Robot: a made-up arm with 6 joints. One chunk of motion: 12 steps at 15 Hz.
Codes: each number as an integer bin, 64 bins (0 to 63) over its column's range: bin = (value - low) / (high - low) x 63, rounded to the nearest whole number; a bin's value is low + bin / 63 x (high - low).
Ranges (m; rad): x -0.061..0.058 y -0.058..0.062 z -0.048..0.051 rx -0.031..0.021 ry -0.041..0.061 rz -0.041..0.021
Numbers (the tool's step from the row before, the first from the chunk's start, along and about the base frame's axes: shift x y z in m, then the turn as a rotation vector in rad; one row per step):
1: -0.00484 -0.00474 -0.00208 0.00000 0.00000 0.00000
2: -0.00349 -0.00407 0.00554 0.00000 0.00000 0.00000
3: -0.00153 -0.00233 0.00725 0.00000 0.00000 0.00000
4: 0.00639 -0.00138 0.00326 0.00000 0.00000 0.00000
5: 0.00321 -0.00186 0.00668 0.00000 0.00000 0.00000
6: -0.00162 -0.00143 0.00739 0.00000 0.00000 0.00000
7: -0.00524 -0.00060 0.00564 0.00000 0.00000 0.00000
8: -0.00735 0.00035 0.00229 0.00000 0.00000 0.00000
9: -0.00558 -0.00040 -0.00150 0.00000 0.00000 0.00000
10: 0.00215 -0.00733 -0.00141 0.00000 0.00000 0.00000
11: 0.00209 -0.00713 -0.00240 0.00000 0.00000 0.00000
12: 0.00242 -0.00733 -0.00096 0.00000 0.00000 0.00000
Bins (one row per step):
1: 30 28 29 38 25 42
2: 30 28 34 38 25 42
3: 31 29 35 38 25 42
4: 36 30 33 38 25 42
5: 34 29 35 38 25 42
6: 31 30 35 38 25 42
7: 30 30 34 38 25 42
8: 28 31 32 38 25 42
9: 29 30 30 38 25 42
10: 33 27 30 38 25 42
11: 33 27 29 38 25 42
12: 34 27 30 38 25 42

